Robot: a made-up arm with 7 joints. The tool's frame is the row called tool.
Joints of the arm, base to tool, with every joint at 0 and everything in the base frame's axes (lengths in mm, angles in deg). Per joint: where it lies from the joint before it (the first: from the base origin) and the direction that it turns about. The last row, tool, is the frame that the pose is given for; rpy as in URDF.
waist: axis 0 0 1 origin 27.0 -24.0 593.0
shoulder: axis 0 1 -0.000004 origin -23.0 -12.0 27.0
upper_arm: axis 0 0 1 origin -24.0 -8.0 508.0
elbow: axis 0 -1 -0.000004 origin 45.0 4.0 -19.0
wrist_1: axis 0 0.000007 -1 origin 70.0 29.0 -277.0
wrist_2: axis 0 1 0.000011 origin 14.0 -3.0 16.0
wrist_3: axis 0 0.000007 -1 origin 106.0 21.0 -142.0
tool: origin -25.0 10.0 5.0 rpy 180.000 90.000 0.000
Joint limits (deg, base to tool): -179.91..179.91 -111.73..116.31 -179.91..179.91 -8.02..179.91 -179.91..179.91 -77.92..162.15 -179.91..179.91
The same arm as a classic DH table. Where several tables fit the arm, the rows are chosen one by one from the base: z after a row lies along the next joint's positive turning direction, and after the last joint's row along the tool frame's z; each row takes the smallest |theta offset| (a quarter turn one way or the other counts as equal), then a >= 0, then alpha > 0; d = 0 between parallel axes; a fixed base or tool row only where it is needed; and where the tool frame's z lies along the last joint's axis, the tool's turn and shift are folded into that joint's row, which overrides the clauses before.
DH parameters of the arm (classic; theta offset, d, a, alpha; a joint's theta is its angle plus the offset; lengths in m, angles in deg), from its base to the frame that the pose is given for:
base (fixed): -41.63 0 0.0361 0
waist: 41.63 0.62 -0.023 -90
shoulder: 0 -0.02 -0.024 90
upper_arm: 0 0.489 0.045 90
elbow: 0 -0.033 0.07 90
wrist_1: 0 0.261 0.014 90
wrist_2: 0 0.018 0.106 -90
wrist_3: -90 0.137 0.01 90
tool (fixed): 90 0.025 0 0
Joint limits (deg, base to tool): -179.91..179.91 -111.73..116.31 -179.91..179.91 -8.02..179.91 -179.91..179.91 -77.92..162.15 -179.91..179.91

